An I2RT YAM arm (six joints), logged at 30 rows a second.
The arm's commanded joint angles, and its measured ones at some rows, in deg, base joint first. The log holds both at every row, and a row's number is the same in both.
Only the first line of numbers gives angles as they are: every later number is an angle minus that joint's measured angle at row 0.
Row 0, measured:
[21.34 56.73 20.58 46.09 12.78 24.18]
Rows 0 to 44, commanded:
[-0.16 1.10 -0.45 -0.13 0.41 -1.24]
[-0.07 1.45 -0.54 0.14 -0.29 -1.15]
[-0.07 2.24 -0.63 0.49 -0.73 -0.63]
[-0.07 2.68 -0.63 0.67 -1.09 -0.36]
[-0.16 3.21 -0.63 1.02 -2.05 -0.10]
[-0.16 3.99 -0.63 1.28 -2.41 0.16]
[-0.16 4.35 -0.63 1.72 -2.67 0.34]
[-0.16 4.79 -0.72 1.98 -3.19 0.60]
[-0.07 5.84 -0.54 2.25 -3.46 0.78]
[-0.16 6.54 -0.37 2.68 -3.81 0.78]
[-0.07 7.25 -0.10 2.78 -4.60 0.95]
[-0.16 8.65 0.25 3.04 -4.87 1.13]
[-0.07 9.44 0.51 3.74 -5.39 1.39]
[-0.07 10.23 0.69 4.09 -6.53 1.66]
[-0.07 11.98 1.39 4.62 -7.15 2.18]
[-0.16 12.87 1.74 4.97 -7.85 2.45]
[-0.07 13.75 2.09 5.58 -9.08 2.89]
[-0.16 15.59 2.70 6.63 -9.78 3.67]
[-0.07 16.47 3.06 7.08 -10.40 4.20]
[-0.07 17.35 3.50 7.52 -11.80 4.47]
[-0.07 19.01 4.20 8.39 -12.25 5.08]
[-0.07 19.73 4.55 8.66 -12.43 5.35]
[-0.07 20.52 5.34 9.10 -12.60 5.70]
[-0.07 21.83 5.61 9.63 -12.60 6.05]
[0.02 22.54 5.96 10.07 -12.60 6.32]
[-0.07 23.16 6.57 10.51 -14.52 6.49]
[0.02 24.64 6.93 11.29 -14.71 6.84]
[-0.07 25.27 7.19 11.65 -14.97 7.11]
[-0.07 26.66 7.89 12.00 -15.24 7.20]
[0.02 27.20 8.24 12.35 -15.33 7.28]
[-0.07 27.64 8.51 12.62 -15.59 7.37]
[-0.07 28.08 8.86 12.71 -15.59 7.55]
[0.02 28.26 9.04 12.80 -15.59 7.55]
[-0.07 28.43 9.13 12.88 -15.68 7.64]
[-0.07 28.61 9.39 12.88 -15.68 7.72]
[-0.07 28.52 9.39 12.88 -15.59 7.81]
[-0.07 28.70 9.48 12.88 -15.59 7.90]
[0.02 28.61 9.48 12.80 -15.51 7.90]
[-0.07 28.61 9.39 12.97 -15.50 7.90]
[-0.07 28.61 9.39 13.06 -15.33 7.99]
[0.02 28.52 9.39 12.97 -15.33 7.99]
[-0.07 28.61 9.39 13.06 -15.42 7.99]
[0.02 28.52 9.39 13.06 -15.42 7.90]
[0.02 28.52 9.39 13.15 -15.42 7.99]
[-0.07 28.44 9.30 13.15 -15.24 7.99]
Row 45, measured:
[0.03 28.54 7.30 9.44 -15.09 7.63]
